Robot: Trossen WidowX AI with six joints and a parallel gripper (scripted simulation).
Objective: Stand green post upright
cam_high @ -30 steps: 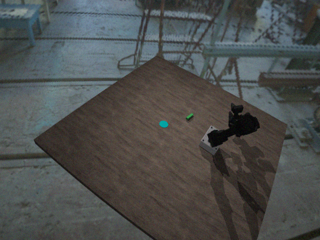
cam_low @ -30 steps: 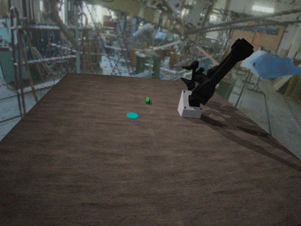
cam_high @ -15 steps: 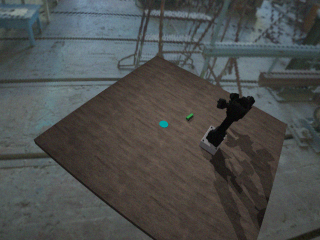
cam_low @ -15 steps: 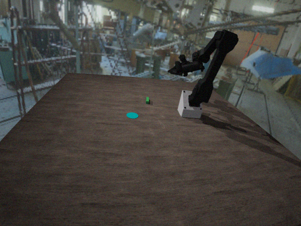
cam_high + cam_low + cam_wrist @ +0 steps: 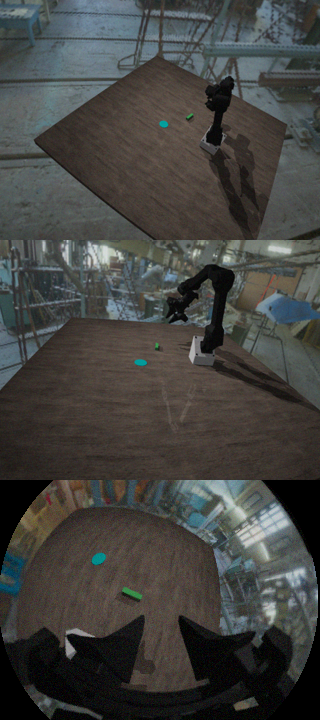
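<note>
Right now my gripper tip is 5 cm short of the green post, 6 cm to the right of it and 14 cm above it. Round my gripper tip: cyan circle 14 cm ahead, 25 cm to the left, 15 cm below.
</note>
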